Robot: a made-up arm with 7 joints.
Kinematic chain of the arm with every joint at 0, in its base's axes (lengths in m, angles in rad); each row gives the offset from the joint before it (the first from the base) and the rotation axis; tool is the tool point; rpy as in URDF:
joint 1: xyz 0 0 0.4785 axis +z
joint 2: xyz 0 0 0 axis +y
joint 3: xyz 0 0 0.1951 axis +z
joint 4: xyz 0.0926 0 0 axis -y
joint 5: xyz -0.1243 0 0.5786 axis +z
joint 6: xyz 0 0 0 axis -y
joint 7: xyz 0.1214 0 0 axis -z
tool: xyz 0 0 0 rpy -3.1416 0 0
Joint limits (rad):
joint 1: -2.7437..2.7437
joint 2: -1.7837..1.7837
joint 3: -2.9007..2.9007
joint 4: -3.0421..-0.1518
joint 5: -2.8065..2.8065
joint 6: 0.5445..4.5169
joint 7: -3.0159..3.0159
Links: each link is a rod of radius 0.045 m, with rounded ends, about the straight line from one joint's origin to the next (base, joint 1, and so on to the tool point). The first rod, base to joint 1, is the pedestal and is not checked.
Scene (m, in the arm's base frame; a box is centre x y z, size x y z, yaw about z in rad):
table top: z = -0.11
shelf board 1: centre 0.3 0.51 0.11 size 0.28 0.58 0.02 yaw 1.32
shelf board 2: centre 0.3 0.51 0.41 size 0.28 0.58 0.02 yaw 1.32
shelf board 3: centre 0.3 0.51 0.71 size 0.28 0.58 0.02 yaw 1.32
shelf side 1: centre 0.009 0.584 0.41 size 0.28 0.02 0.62 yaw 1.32
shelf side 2: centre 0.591 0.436 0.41 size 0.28 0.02 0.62 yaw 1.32
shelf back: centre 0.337 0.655 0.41 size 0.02 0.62 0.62 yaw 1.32
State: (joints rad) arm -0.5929 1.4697 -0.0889 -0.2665 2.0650 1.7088 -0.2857
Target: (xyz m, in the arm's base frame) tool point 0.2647 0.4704 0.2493
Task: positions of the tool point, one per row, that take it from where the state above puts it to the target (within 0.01 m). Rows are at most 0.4 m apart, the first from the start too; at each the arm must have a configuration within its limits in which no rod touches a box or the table.
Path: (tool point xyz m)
1: 0.5506 -0.6778 0.1926
2: 0.4378 -0.6650 0.0550
3: 0.4270 -0.6152 0.0469
4: 0.4475 -0.5957 0.1649
5: 0.4298 -0.5854 0.3541
6: 0.3731 -0.5348 0.5340
7: 0.5093 -0.2147 0.3676
8: 0.4199 0.0842 0.2723
9: 0.2074 0.2466 0.2493
10: 0.2445 0.3521 0.2493
11: 0.2647 0.4704 0.2493

